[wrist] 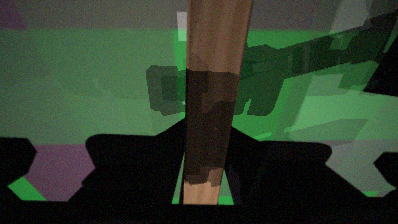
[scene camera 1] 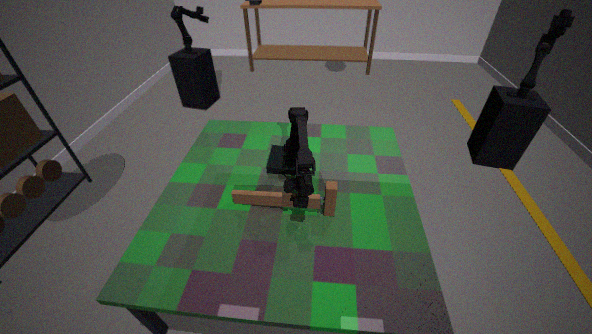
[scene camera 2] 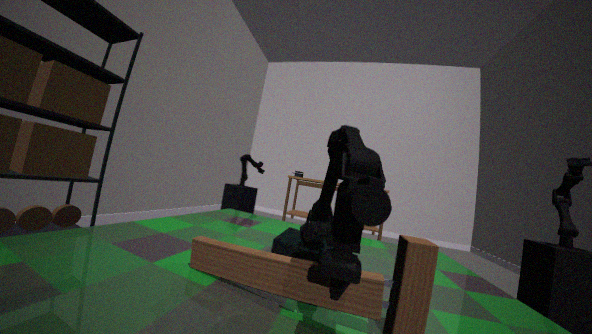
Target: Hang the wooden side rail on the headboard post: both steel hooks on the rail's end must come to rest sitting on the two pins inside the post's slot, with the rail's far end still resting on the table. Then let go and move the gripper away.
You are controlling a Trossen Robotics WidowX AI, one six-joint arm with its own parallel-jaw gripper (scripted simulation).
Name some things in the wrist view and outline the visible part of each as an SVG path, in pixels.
My gripper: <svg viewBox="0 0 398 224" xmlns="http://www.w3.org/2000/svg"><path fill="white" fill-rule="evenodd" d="M0 137L0 224L398 224L398 152L384 152L373 162L386 181L397 189L390 191L384 197L367 197L355 188L353 184L325 165L332 154L330 146L316 142L258 141L231 126L224 170L234 205L172 204L185 150L185 118L156 136L96 134L86 139L86 148L95 169L82 181L83 187L78 189L68 201L21 200L8 186L29 172L37 151L28 138Z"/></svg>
A wooden side rail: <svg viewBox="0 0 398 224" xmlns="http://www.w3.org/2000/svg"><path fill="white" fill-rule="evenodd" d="M254 0L187 0L184 204L218 205Z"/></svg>
